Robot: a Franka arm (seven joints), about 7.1 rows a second.
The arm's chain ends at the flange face. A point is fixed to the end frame.
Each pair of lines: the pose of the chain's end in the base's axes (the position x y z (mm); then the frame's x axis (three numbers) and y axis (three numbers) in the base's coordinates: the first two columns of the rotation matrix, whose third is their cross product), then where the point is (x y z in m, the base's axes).
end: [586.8, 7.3, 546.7, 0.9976, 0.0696, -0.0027, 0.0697, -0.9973, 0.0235]
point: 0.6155 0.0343 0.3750
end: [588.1, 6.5, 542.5, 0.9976, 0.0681, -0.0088, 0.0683, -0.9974, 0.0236]
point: 0.6158 0.0334 0.3706
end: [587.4, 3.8, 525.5, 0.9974, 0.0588, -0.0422, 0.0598, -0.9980, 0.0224]
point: 0.6096 0.0303 0.3527
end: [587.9, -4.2, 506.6, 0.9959, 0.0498, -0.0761, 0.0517, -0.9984, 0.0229]
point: 0.6045 0.0217 0.3331
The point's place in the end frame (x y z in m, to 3 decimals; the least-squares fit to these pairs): 0.031 -0.029 0.171
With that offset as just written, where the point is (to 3 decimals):
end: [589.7, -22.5, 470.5, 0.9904, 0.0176, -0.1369, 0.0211, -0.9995, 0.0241]
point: 0.596 0.002 0.296
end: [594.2, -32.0, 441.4, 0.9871, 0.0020, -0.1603, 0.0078, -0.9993, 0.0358]
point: 0.597 -0.009 0.267
